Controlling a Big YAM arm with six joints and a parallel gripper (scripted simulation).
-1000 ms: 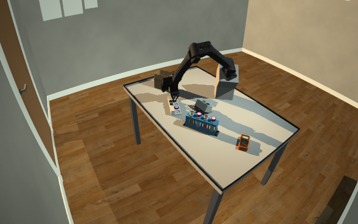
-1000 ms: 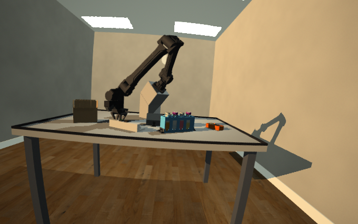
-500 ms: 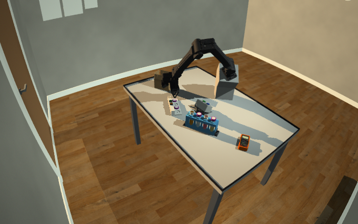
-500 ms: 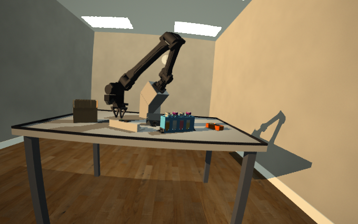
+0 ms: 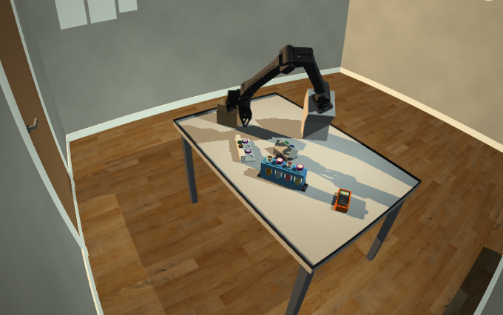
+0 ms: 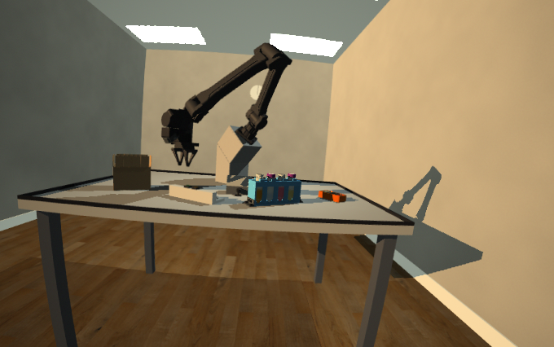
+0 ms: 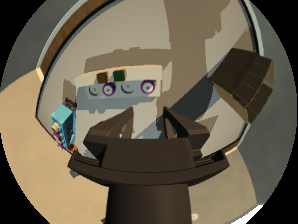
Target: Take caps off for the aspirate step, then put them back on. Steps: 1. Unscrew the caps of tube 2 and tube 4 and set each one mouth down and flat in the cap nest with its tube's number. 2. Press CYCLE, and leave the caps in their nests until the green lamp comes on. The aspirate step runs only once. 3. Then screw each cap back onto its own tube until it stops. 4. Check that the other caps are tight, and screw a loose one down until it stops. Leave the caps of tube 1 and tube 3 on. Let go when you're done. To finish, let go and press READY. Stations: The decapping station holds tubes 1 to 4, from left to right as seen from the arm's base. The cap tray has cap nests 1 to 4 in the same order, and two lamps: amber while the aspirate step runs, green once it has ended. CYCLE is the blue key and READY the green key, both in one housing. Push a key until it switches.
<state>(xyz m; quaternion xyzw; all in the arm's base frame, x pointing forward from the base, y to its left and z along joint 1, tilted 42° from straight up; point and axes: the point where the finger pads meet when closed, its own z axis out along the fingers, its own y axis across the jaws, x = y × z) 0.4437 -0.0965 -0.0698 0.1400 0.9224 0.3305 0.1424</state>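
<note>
Now: hand 200 mm past the green ready key, 160 mm to the right of it and 70 mm above it. Round my hand: blue cycle key: 220 mm behind, 200 mm to the left, 70 mm below; then beige key housing: 190 mm behind, 180 mm to the left, 80 mm below; then cardboard box: 270 mm to the right, 70 mm below, 10 mm ahead.
</note>
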